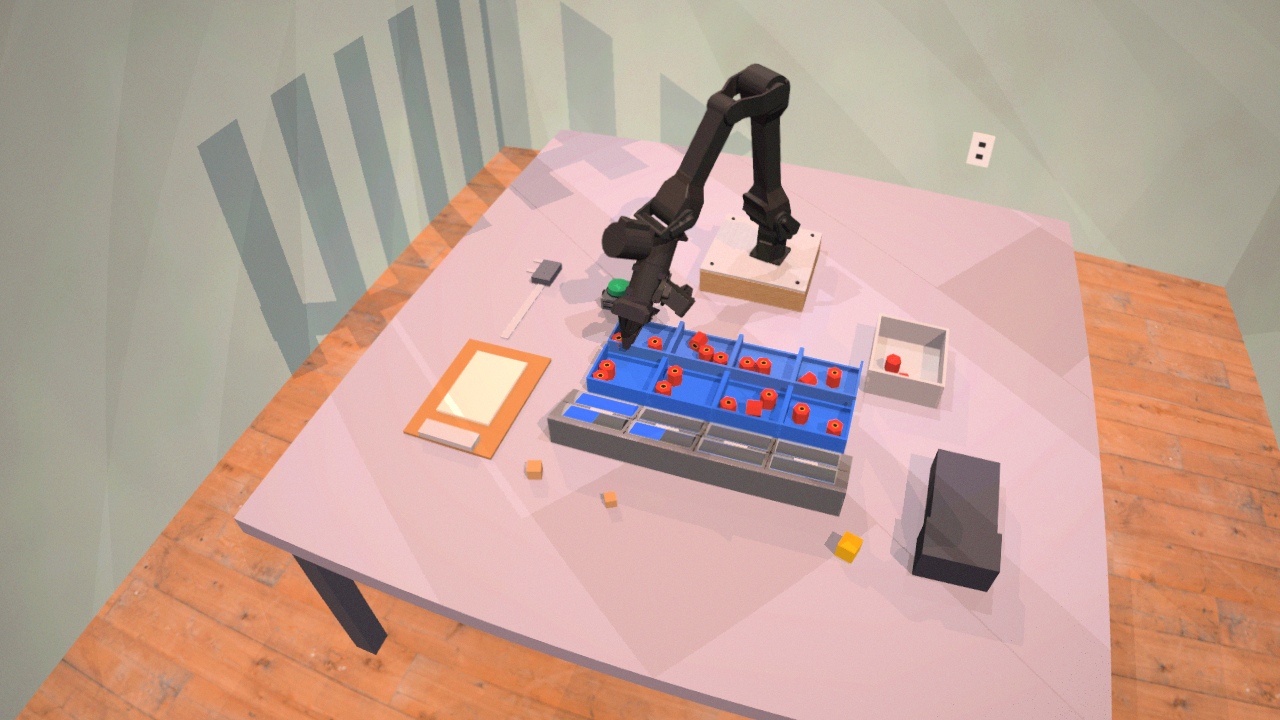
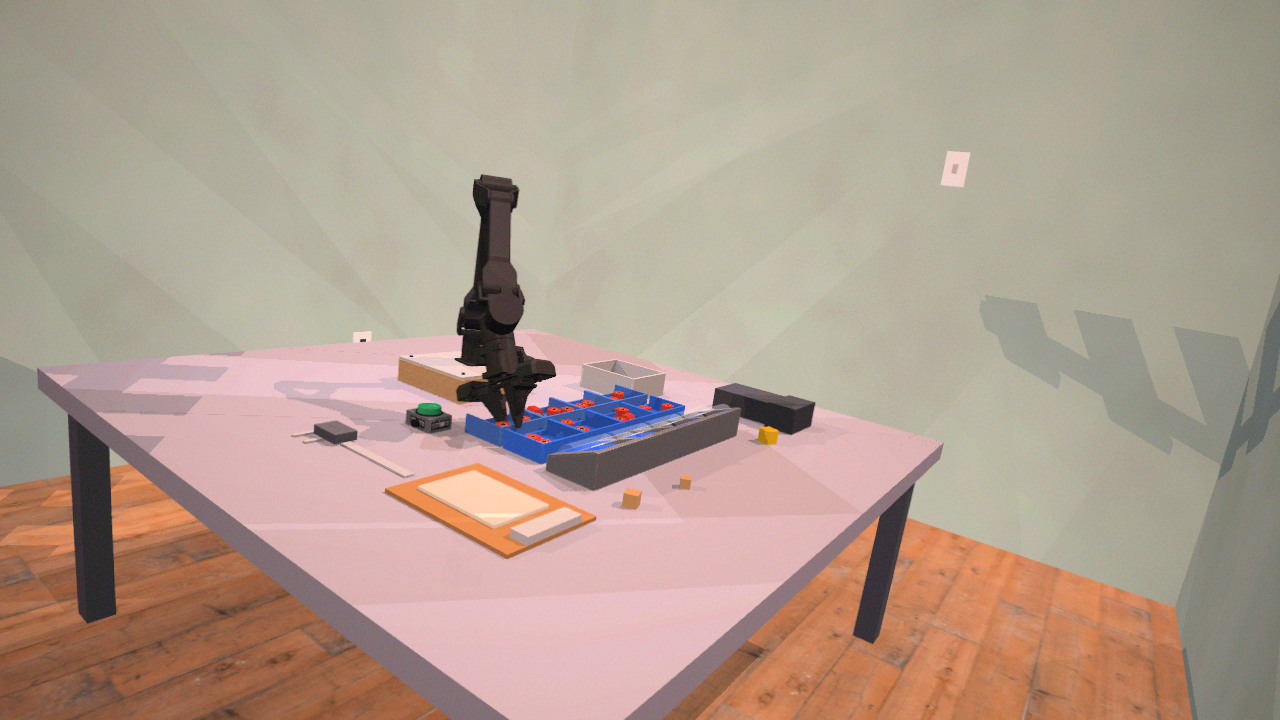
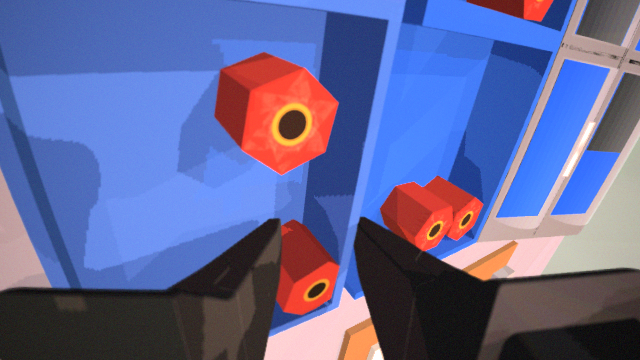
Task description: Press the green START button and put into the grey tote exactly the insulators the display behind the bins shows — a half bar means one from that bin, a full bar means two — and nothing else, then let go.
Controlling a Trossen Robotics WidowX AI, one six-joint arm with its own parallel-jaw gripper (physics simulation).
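Observation:
My gripper (image 1: 628, 343) (image 2: 511, 423) (image 3: 317, 229) points down at the robot-side leftmost blue bin, fingers partly open. Between and below its tips, a red insulator (image 3: 307, 275) is partly covered by the left-hand finger; the bin wall also shows in the gap. Another insulator (image 1: 655, 342) (image 3: 277, 112) lies in that bin. The adjacent display-side bin holds two insulators. The display (image 1: 698, 465) (image 2: 653, 452) shows, in its leftmost column, a full upper bar and half lower bar; in the second, a half lower bar. The grey tote (image 1: 904, 386) (image 2: 637, 385) holds a red insulator (image 1: 893, 362). The START button (image 1: 618, 287) (image 2: 429, 409) is green.
Raised blue dividers separate the bins. A black block (image 1: 957, 519) (image 2: 760, 407) and a yellow cube (image 1: 848, 546) (image 2: 768, 435) lie right of the display. An orange clipboard (image 1: 528, 394) (image 2: 420, 499) lies left. Small orange cubes (image 1: 534, 469) (image 2: 631, 498) lie near the display.

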